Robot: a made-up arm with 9 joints. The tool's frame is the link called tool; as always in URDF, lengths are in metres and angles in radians. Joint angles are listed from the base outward. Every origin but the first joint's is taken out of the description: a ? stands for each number. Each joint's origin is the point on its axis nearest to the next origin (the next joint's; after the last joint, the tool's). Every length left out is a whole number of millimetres.
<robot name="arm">
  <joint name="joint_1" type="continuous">
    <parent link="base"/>
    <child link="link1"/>
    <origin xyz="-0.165 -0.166 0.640" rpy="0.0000 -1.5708 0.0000"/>
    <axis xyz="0 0 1"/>
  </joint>
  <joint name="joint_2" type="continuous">
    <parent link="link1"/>
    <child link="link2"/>
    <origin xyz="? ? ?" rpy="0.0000 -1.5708 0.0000"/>
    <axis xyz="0 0 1"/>
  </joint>
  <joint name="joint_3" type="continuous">
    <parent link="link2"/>
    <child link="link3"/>
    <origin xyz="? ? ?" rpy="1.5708 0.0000 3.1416"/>
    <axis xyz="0 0 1"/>
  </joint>
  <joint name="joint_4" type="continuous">
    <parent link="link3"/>
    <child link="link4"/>
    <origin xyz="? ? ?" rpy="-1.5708 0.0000 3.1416"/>
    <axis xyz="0 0 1"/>
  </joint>
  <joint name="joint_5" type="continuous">
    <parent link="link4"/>
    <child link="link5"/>
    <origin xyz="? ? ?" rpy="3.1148 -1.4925 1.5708"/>
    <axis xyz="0 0 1"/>
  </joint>
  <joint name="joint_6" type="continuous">
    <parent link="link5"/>
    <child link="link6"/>
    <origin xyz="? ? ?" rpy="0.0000 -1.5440 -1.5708"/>
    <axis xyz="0 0 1"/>
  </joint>
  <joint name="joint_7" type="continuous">
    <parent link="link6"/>
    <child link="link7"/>
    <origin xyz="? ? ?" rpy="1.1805 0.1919 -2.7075"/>
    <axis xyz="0 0 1"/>
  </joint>
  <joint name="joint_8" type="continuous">
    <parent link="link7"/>
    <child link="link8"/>
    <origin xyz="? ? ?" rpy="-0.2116 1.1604 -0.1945"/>
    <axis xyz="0 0 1"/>
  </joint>
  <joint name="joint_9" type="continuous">
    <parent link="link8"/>
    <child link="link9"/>
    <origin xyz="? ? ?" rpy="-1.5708 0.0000 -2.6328"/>
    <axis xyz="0 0 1"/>
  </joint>
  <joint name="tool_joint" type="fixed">
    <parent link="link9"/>
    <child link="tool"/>
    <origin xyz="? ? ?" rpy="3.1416 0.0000 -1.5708"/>
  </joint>
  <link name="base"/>
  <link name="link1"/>
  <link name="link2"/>
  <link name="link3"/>
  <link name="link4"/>
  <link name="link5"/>
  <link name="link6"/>
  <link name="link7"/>
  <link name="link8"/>
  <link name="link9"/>
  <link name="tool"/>
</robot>
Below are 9 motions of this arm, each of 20 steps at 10 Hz.
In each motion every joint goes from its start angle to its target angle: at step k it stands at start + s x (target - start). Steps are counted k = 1, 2, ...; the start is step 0. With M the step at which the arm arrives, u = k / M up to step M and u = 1 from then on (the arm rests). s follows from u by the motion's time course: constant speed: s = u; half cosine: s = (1 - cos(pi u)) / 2; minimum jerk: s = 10 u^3 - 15 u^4 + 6 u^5.
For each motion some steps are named. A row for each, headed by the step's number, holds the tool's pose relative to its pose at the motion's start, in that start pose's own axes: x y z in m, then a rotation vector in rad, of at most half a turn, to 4 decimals.
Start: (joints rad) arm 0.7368 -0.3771 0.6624 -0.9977 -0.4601 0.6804 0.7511 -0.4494 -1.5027
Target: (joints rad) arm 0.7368 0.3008 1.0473 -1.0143 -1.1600 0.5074 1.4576 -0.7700 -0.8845
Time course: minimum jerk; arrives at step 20
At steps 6, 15, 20:
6: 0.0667 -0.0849 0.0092 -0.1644 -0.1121 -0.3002
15: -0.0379 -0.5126 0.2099 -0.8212 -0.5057 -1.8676
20: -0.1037 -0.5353 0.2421 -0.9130 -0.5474 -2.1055

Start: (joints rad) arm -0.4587 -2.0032 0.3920 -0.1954 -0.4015 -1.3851 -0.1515 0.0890 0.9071
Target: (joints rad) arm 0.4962 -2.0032 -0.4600 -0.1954 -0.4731 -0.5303 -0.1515 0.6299 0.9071
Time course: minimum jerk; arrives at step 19
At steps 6, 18, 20:
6: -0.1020 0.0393 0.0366 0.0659 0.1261 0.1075
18: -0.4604 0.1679 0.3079 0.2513 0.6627 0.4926
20: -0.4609 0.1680 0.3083 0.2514 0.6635 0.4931

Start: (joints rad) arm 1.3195 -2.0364 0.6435 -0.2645 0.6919 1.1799 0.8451 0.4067 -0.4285
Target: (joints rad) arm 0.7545 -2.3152 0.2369 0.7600 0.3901 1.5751 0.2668 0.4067 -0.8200
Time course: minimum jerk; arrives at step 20
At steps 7, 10, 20:
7: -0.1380 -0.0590 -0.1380 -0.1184 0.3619 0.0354
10: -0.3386 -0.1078 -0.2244 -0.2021 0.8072 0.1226
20: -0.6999 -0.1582 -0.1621 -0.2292 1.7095 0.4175

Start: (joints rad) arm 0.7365 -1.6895 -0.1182 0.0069 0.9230 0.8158 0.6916 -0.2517 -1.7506
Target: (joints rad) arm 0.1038 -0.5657 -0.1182 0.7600 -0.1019 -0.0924 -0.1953 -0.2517 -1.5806
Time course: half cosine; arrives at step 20
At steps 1, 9, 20:
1: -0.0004 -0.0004 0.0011 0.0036 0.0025 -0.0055
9: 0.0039 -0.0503 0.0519 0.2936 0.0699 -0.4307
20: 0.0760 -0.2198 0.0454 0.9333 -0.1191 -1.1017

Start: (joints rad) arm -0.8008 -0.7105 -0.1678 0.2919 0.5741 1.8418 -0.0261 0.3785 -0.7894
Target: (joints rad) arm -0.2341 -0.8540 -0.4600 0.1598 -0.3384 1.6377 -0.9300 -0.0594 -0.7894
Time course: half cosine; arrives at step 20
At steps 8, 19, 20:
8: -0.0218 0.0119 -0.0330 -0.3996 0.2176 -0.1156
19: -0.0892 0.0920 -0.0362 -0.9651 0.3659 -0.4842
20: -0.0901 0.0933 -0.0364 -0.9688 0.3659 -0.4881

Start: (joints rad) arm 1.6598 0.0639 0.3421 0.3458 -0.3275 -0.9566 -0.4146 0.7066 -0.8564
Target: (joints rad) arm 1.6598 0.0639 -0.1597 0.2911 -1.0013 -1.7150 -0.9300 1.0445 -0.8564
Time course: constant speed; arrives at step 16
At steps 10, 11, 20:
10: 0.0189 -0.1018 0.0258 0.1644 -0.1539 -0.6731
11: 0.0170 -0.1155 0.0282 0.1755 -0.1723 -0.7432
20: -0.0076 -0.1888 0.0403 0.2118 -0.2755 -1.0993

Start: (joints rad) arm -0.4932 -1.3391 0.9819 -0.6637 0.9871 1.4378 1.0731 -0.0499 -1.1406
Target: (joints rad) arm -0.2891 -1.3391 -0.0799 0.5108 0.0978 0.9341 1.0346 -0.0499 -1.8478
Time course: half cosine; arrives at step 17
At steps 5, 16, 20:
5: -0.1004 -0.0552 -0.0089 -0.1649 0.2896 0.0184
16: -0.3345 -0.1126 0.2965 -0.0441 1.4793 0.6821
20: -0.3338 -0.1137 0.3003 -0.0373 1.4881 0.6943

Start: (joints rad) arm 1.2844 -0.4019 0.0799 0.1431 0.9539 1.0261 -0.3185 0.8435 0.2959
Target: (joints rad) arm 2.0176 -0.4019 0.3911 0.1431 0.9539 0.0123 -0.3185 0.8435 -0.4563
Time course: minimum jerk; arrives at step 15
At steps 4, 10, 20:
4: -0.0446 -0.0139 0.0309 0.0568 -0.1056 0.1028
10: -0.3076 -0.2142 0.1167 0.3842 -0.6189 0.6722
20: -0.3660 -0.3132 0.1117 0.4941 -0.7541 0.8346

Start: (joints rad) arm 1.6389 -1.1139 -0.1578 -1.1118 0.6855 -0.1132 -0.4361 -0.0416 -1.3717
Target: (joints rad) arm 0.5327 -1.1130 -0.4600 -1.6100 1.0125 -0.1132 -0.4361 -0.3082 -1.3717
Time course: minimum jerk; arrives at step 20
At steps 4, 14, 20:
4: 0.0098 0.0046 0.0318 0.0688 0.0587 -0.0335
14: 0.1495 -0.1672 0.4669 1.1333 0.6707 -0.1048
20: 0.1665 -0.2598 0.5315 1.3711 0.7278 -0.0316

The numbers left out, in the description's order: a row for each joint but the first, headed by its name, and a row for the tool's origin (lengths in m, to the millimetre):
joint_2: -0.297 -0.076 0.000
joint_3: 0.131 -0.156 0.000
joint_4: -0.012 0.063 0.000
joint_5: 0.076 0.135 0.000
joint_6: -0.039 -0.034 0.000
joint_7: -0.150 0.059 0.000
joint_8: 0.124 0.031 0.000
joint_9: -0.012 -0.219 0.000
tool: -0.271 -0.084 0.000

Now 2 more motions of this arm.
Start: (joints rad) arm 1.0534 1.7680 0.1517 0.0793 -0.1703 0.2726 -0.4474 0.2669 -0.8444
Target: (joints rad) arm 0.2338 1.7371 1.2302 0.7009 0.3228 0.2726 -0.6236 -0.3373 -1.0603
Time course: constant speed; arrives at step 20
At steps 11, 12, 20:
11: -0.1136 0.0309 0.2420 0.0537 -0.4457 0.1733
12: -0.1262 0.0284 0.2604 0.0713 -0.4825 0.1709
20: -0.2397 -0.0040 0.3802 0.3338 -0.7030 0.1261

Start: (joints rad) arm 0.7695 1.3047 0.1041 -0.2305 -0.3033 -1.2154 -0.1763 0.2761 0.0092
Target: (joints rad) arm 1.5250 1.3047 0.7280 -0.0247 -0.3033 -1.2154 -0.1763 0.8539 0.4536
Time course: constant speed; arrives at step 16
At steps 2, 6, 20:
2: 0.0284 0.0061 -0.0078 0.0781 -0.0107 -0.0231
6: 0.0872 0.0136 -0.0180 0.2301 -0.0102 -0.0688
20: 0.2464 0.0117 -0.0171 0.5719 0.1047 -0.1871

